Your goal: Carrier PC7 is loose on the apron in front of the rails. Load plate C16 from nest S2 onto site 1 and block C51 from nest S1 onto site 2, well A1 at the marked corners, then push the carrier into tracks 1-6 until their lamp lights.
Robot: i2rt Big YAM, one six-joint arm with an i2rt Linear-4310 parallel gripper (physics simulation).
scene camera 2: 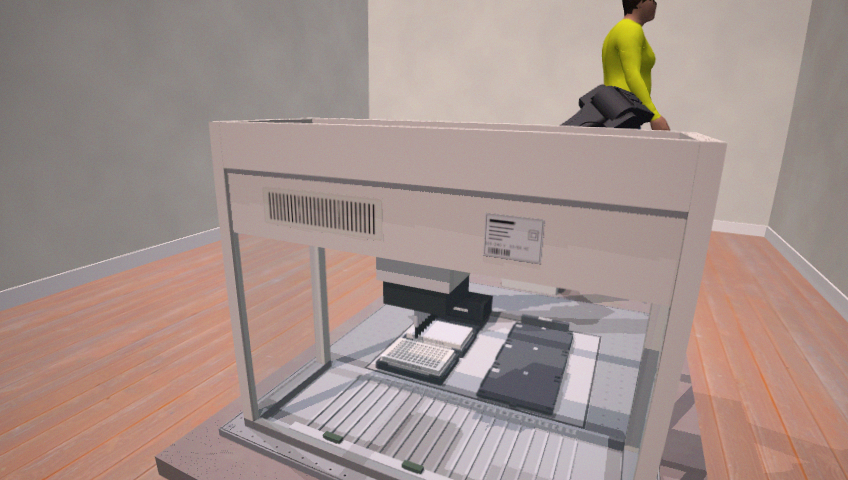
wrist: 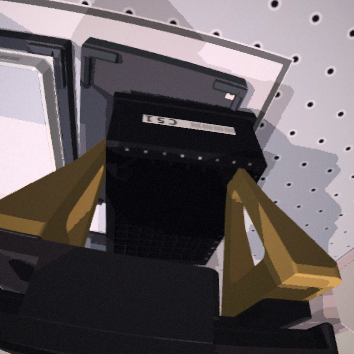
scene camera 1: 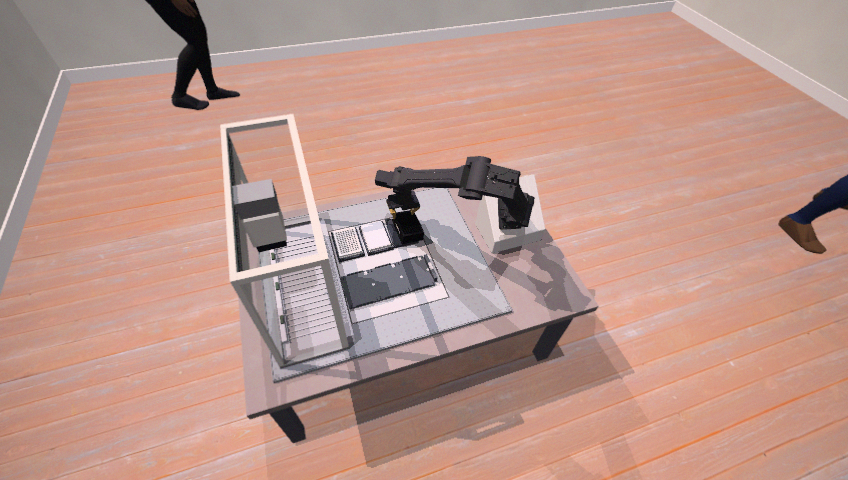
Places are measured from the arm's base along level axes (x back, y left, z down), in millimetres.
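Where they show: gripper, fingertip midpoint: (wrist: 172,158) (scene camera 1: 402,216); arm's base, origin of the base link: (scene camera 1: 508,213).
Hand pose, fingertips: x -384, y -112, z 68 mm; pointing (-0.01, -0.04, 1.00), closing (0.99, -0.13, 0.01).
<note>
Each offset is from my fingertips to the top centre of the thing. "*": to the spot under its first point.
Block C51 @(dx +12, dy +45, dz -14 mm) (scene camera 1: 409,229) (scene camera 2: 480,305) (wrist: 167,195), deep and black with a white label, stands at the right end of the nest row. My gripper (scene camera 1: 404,212) (wrist: 172,158) is shut on it, one yellow finger at each side. Part of its dark nest @(* dx -16, dy -26, dz +40 mm) (wrist: 165,75) shows behind it; whether the block touches the nest is hidden. A white-topped plate @(dx -115, dy +54, dz +25 mm) (scene camera 1: 377,236) (scene camera 2: 449,334) (wrist: 22,110) sits in the middle nest, a plate with many wells (scene camera 1: 348,242) (scene camera 2: 420,355) in the left one; their labels are unreadable. The dark carrier PC7 @(dx -96, dy +258, dz +22 mm) (scene camera 1: 389,281) (scene camera 2: 523,369) lies flat on the apron.
Rails (scene camera 1: 304,297) (scene camera 2: 380,410) run inside a pale frame enclosure (scene camera 1: 306,190) (scene camera 2: 440,154) beside the apron. A grey head unit @(* dx -435, dy +262, dz -312 mm) (scene camera 1: 263,228) (scene camera 2: 422,274) hangs inside it. Small green parts (scene camera 2: 333,437) (scene camera 2: 412,466) sit at the rails' far end. People stand or walk beyond the table.
</note>
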